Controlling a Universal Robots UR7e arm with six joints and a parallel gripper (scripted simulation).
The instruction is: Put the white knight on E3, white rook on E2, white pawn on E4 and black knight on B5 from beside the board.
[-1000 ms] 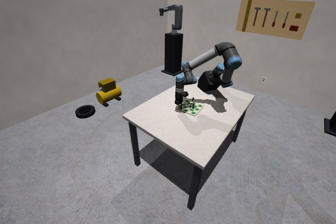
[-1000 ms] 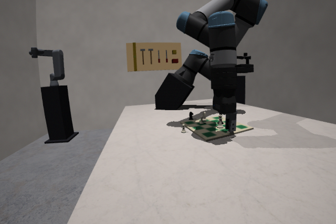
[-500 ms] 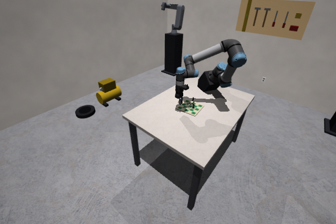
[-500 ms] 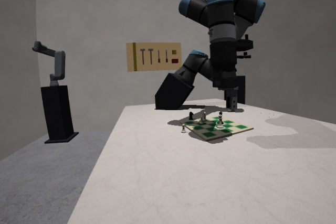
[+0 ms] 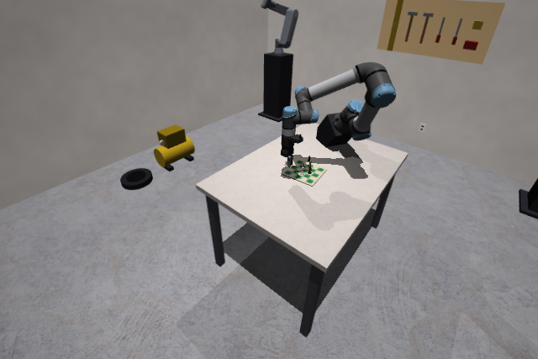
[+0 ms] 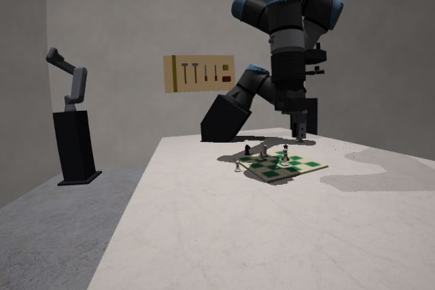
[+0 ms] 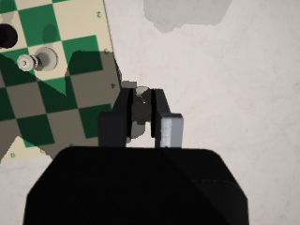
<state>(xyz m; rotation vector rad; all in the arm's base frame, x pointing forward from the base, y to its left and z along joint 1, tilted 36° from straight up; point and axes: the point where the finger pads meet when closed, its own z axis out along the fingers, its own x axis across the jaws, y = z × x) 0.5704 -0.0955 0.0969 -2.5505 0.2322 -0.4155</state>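
The cream chessboard lies 140 mm behind my hand, 20 mm to the left of it and 120 mm below it.
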